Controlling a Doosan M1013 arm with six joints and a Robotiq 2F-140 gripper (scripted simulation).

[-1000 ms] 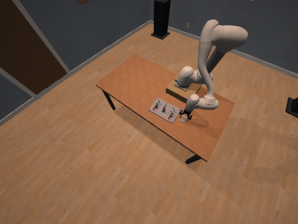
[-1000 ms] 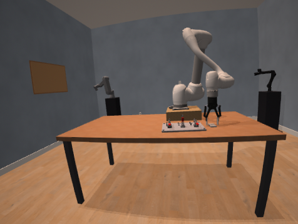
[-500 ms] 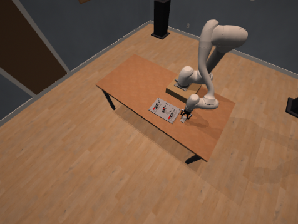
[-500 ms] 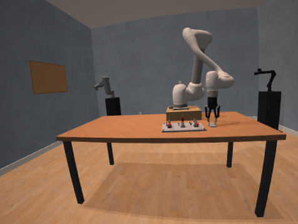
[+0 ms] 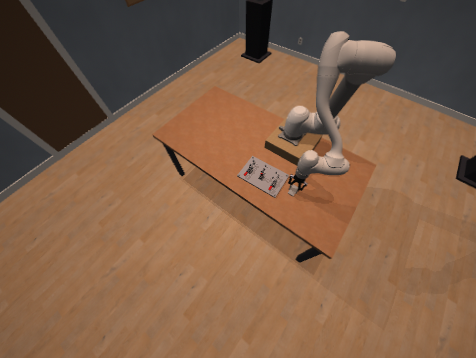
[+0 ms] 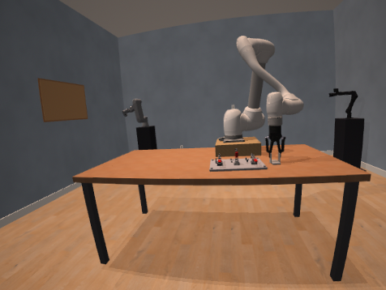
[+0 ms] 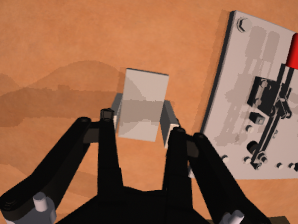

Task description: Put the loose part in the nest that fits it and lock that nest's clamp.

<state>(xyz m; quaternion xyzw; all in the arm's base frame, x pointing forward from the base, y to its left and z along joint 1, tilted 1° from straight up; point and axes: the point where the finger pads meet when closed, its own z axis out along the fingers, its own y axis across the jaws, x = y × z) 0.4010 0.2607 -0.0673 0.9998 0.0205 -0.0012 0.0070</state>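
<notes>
My gripper is now 260 mm to the left of the fixture, 30 mm short of it and 30 mm above it. The rest, counted from my hand: loose part (30 mm below).
</notes>
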